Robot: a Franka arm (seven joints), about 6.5 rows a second.
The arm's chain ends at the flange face. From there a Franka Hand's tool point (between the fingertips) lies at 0.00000 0.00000 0.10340 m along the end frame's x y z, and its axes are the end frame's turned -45 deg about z.
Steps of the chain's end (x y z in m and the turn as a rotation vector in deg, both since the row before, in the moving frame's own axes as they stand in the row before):
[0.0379 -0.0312 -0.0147 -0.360 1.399 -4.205]
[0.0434 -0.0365 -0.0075 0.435 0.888 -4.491]
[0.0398 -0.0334 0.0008 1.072 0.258 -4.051]
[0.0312 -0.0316 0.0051 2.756 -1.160 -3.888]
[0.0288 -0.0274 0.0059 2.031 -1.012 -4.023]
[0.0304 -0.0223 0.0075 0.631 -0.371 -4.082]
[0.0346 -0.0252 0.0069 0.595 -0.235 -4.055]
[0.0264 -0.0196 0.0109 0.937 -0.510 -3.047]
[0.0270 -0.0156 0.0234 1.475 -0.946 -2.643]
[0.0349 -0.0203 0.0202 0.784 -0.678 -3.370]
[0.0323 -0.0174 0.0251 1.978 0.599 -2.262]
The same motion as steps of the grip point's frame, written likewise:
[0.0503 0.0069 -0.0147 -1.244 0.735 -4.205]
[0.0582 0.0054 -0.0075 -0.320 0.936 -4.491]
[0.0534 0.0034 0.0008 0.576 0.940 -4.051]
[0.0463 -0.0053 0.0050 2.769 1.129 -3.888]
[0.0409 -0.0029 0.0058 2.152 0.721 -4.023]
[0.0376 0.0044 0.0075 0.709 0.184 -4.082]
[0.0427 0.0056 0.0069 0.587 0.255 -4.055]
[0.0330 0.0029 0.0109 1.023 0.302 -3.047]
[0.0307 0.0050 0.0234 1.712 0.374 -2.643]
[0.0391 0.0085 0.0202 1.034 0.075 -3.370]
[0.0384 0.0087 0.0250 0.975 1.822 -2.262]

